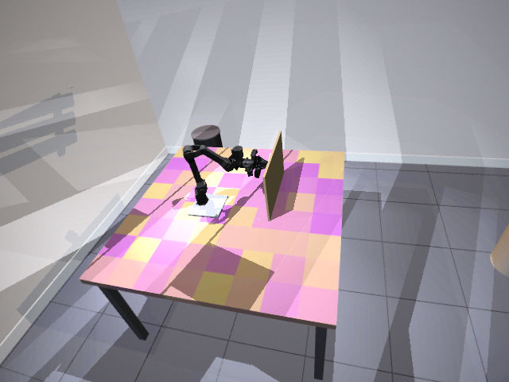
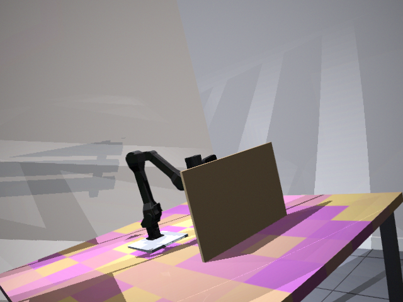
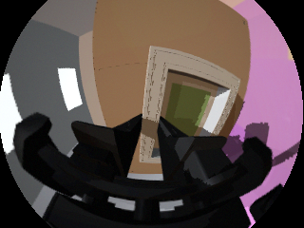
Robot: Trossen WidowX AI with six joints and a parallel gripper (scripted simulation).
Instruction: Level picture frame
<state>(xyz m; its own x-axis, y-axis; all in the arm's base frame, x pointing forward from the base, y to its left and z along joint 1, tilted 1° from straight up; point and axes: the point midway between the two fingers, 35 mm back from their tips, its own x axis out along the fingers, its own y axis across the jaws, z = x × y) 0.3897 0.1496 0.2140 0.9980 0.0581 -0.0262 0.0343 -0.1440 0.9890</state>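
Right now the picture frame is 5 cm below my gripper tip and 1 cm to the left of it. Also, from my gripper tip: brown wall panel 7 cm below, 2 cm ahead, 1 cm to the left.
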